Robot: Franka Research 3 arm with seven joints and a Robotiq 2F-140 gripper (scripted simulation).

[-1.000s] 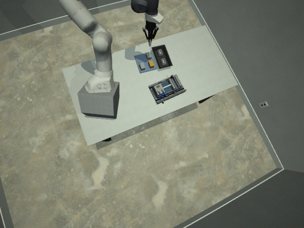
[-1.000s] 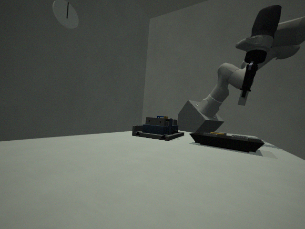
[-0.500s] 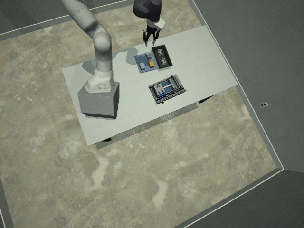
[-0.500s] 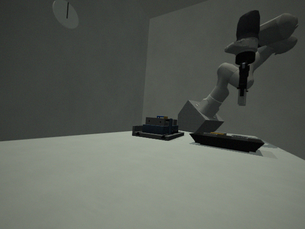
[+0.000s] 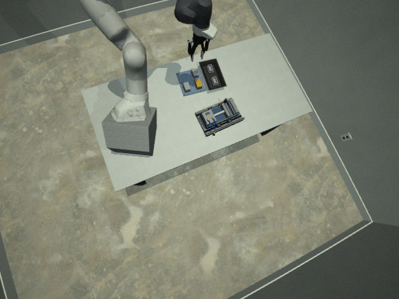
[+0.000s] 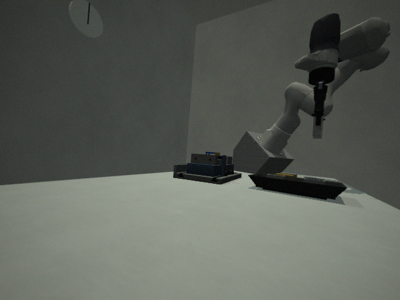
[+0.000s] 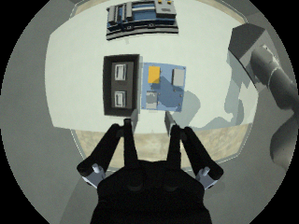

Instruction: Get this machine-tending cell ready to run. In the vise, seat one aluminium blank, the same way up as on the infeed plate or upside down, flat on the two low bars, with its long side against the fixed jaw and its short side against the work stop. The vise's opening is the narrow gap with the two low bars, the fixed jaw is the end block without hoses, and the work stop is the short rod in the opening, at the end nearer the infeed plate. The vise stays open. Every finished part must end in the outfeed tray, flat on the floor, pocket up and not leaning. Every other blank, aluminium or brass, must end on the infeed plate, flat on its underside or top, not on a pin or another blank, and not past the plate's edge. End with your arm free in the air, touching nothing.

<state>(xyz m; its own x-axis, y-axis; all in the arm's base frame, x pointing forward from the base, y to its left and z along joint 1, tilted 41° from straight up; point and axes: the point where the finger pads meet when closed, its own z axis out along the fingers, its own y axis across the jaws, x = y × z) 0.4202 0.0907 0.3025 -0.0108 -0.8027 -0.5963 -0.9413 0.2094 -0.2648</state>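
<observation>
Right now the brass blank is 1 cm behind my hand, 10 cm to the right of it and 19 cm below it.
</observation>
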